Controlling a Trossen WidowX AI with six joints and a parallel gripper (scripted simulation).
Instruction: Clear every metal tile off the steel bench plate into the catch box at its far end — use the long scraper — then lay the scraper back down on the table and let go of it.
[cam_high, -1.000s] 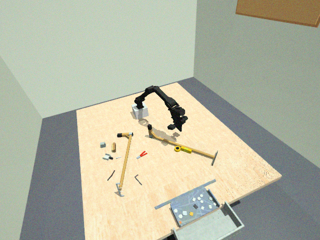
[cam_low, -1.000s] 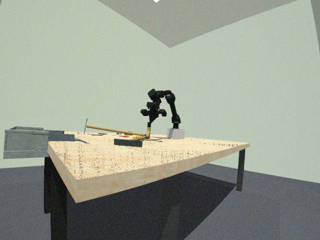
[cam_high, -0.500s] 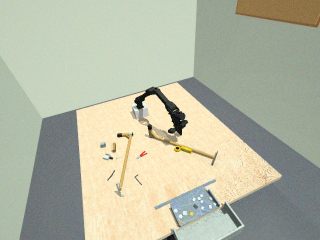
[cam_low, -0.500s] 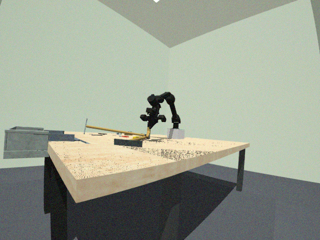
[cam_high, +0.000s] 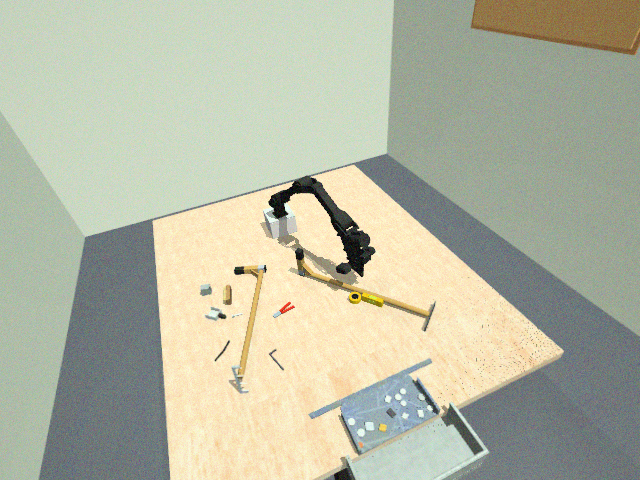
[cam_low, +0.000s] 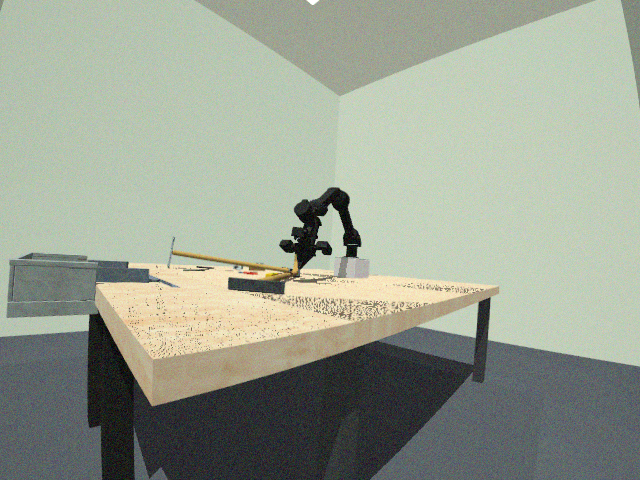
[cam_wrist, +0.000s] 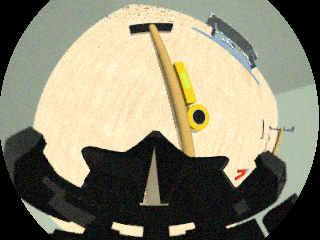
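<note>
The long scraper is 4 cm to the right of my gripper tip, 3 cm ahead of it and 1 cm above it. The rest, counted from my gripper tip: yellow spirit level (11 cm ahead, 3 cm to the right, 2 cm below); then yellow tape roll (7 cm to the right, 5 cm ahead, 4 cm below); then long wooden-handled tool (50 cm to the right, 13 cm behind, 1 cm below).
</note>
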